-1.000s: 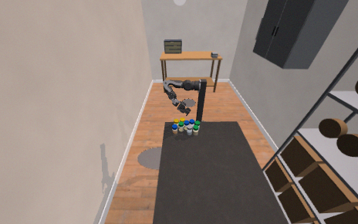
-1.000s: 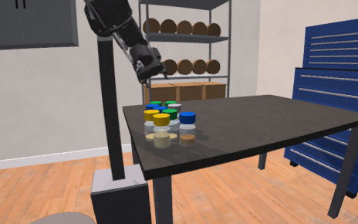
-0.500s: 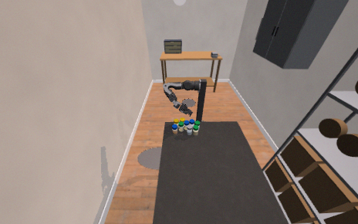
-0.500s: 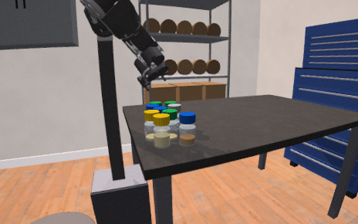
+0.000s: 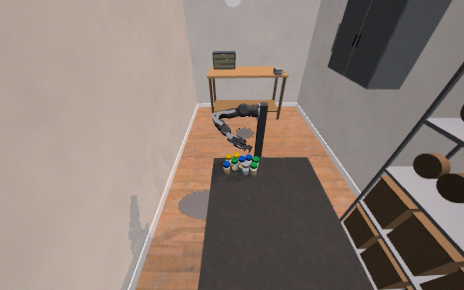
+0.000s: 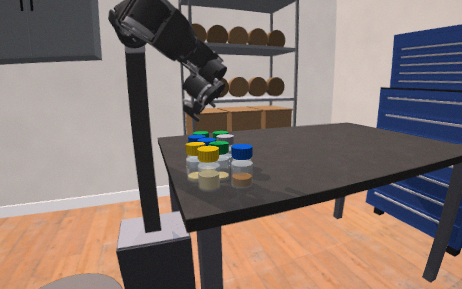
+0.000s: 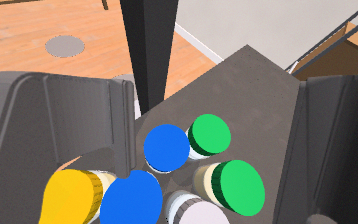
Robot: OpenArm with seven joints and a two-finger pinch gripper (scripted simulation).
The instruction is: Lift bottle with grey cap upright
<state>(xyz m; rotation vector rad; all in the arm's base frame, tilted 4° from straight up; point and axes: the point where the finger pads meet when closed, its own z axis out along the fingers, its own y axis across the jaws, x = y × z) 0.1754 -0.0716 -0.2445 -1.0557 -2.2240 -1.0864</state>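
My hand is 70 mm short of the grey-capped bottle, 20 mm to the left of it and 140 mm above it. The rest, counted from my hand: blue-capped bottle 70 mm ahead, 170 mm to the right, 140 mm below.
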